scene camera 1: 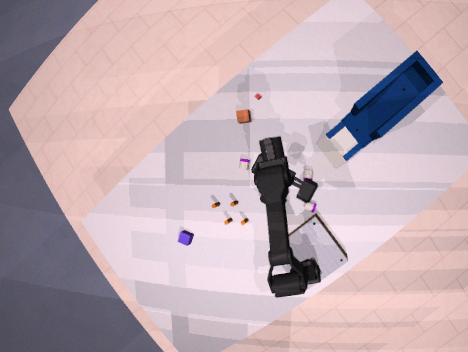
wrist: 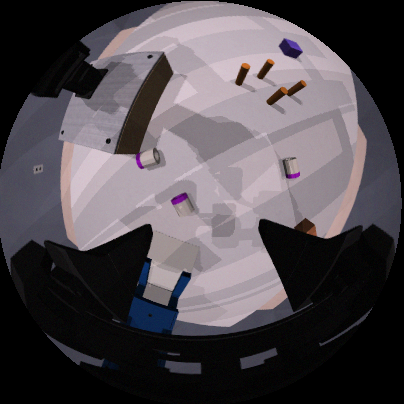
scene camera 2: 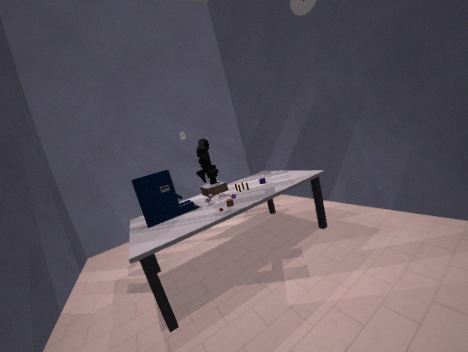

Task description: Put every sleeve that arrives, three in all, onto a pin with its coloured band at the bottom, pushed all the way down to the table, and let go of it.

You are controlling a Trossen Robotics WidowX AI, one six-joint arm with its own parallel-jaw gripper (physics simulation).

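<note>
Three off-white sleeves with purple bands lie on their sides. One sleeve (scene camera 1: 310, 206) (wrist: 149, 158) is beside the grey-topped box. The second sleeve (scene camera 1: 308, 174) (wrist: 183, 204) is between that box and the blue chute. The third sleeve (scene camera 1: 244, 164) (scene camera 2: 233, 196) (wrist: 291, 167) is apart, on the side towards the orange block. Several upright orange-topped pins (scene camera 1: 234, 202) (wrist: 266, 69) stand together with no sleeve on them. My gripper (wrist: 205, 227) is open and empty, raised above the table; its fingers are partly hidden by the arm in the overhead view.
The grey-topped box (scene camera 1: 327, 250) (scene camera 2: 214, 189) (wrist: 125, 75) stands near my base. A blue chute (scene camera 1: 390, 100) (scene camera 2: 155, 197) (wrist: 152, 315) rises at one end. An orange block (scene camera 1: 243, 116) (scene camera 2: 229, 202) (wrist: 305, 228), a small red cube (scene camera 1: 258, 96) (scene camera 2: 221, 209) and a purple cube (scene camera 1: 185, 237) (scene camera 2: 262, 180) (wrist: 290, 48) lie around.
</note>
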